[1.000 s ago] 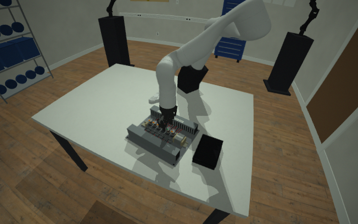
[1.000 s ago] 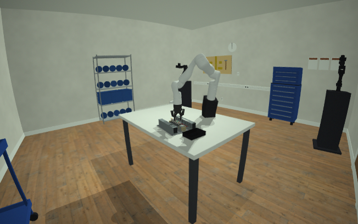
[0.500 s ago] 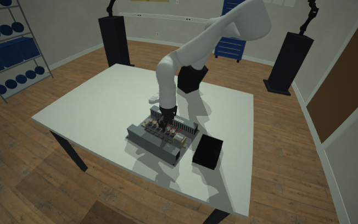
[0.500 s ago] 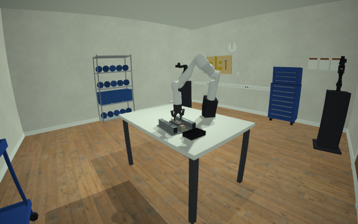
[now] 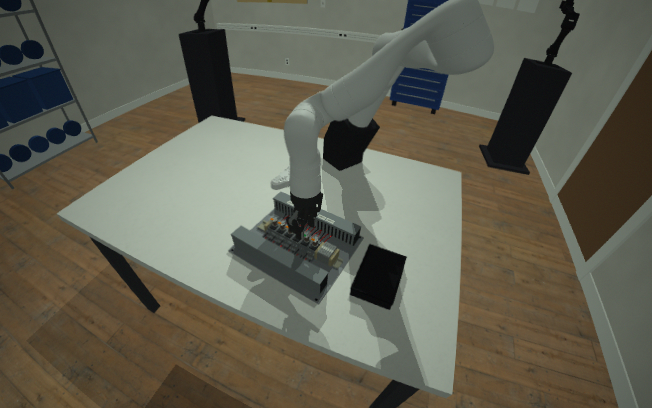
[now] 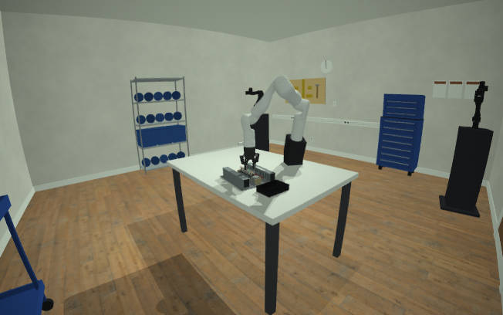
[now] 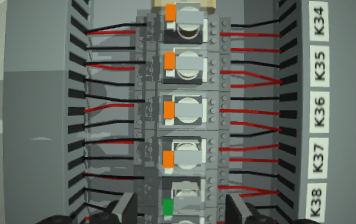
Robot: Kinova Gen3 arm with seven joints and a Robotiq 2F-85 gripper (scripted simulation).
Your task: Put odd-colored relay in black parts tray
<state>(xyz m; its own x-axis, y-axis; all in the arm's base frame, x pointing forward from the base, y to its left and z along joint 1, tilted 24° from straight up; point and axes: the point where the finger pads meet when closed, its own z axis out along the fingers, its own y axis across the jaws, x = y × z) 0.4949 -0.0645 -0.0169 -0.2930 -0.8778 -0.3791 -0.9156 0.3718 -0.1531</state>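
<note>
Right now my hand is 40 mm above the relay. The rest, counted from my hand: grey relay panel 60 mm below, 30 mm to the right, 10 mm behind; black parts tray 220 mm to the left, 70 mm below, 50 mm ahead.
</note>
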